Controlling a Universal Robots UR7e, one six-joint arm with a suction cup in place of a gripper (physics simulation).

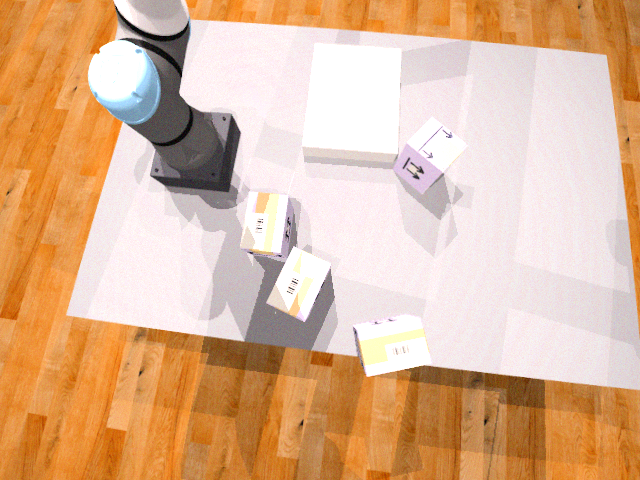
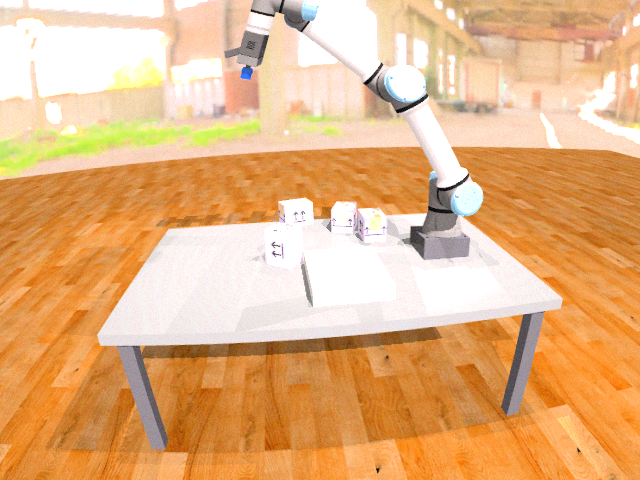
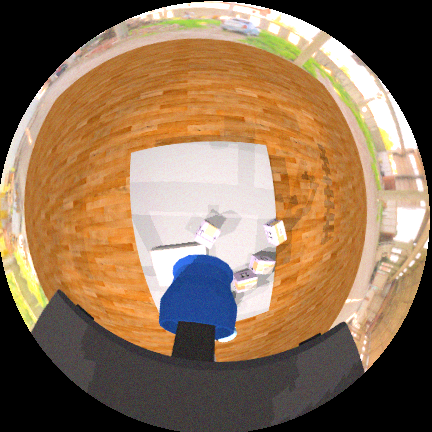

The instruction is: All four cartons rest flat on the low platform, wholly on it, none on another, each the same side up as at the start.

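Seen in the pictures: hand at its tool point: (image 2: pixel 245 78) (image 3: pixel 202 277); arm's base at its link origin: (image 1: pixel 188 141) (image 2: pixel 441 231).
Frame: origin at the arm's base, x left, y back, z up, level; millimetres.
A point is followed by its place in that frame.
My suction cup (image 2: pixel 246 73) (image 3: pixel 200 295) is blue, hangs high above the table and carries nothing. The low white platform (image 1: pixel 354 98) @(x 227, y -373, z -24 mm) (image 2: pixel 346 276) @(x 311, y -368, z -24 mm) (image 3: pixel 165 262) @(x 319, y -397, z -24 mm) bears no carton. One carton (image 1: pixel 431 155) @(x 58, y -570, z 57 mm) (image 2: pixel 283 246) @(x 144, y -573, z 11 mm) (image 3: pixel 207 233) @(x 88, y -587, z 58 mm) stands on the table close by a platform corner, its arrows pointing sideways; I cannot tell if it touches. A second carton (image 1: pixel 267 224) @(x -166, y -259, z 29 mm) (image 2: pixel 372 225) @(x -95, y -255, z -2 mm) (image 3: pixel 245 280) @(x -146, y -284, z 29 mm) stands nearest the arm's base. A third carton (image 1: pixel 299 284) @(x -274, y -359, z 29 mm) (image 2: pixel 343 217) @(x -206, y -364, z -3 mm) (image 3: pixel 262 263) @(x -246, y -388, z 30 mm) stands close to it. A fourth carton (image 1: pixel 392 345) @(x -346, y -568, z 29 mm) (image 2: pixel 295 211) @(x -301, y -569, z -1 mm) (image 3: pixel 275 232) @(x -315, y -576, z 30 mm) is at the table's long edge.
The arm's dark base (image 1: pixel 227 155) @(x -8, y -98, z -19 mm) (image 2: pixel 442 245) @(x 85, y -17, z -20 mm) is bolted on the grey table (image 1: pixel 542 206) @(x 65, y -908, z -72 mm) (image 2: pixel 206 289) @(x 296, y -813, z -72 mm) (image 3: pixel 200 170) @(x 123, y -923, z -72 mm). The arm rises from it and reaches high over the table. Wooden floor (image 1: pixel 155 413) (image 2: pixel 361 403) surrounds the table.
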